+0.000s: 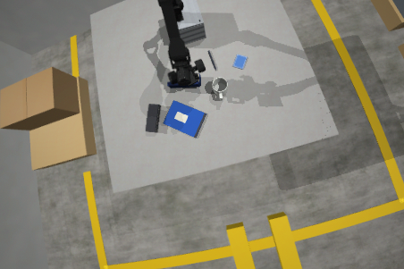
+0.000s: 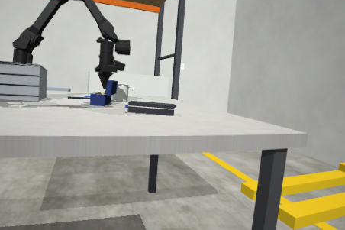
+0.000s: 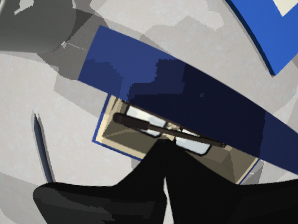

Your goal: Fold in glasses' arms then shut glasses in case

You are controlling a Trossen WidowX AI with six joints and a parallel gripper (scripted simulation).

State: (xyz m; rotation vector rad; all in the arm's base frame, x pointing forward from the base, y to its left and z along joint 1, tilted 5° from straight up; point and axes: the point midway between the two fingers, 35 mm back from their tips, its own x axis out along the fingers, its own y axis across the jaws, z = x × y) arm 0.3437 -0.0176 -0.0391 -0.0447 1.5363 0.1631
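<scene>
Right now the case lid is 4 cm to the right of my hand, 3 cm below it and 3 cm ahead of it. The rest, counted from my hand: dark flat box: 27 cm to the right, 15 cm ahead, 8 cm below; then small blue pad: 30 cm to the left, 9 cm below, 4 cm behind.
</scene>
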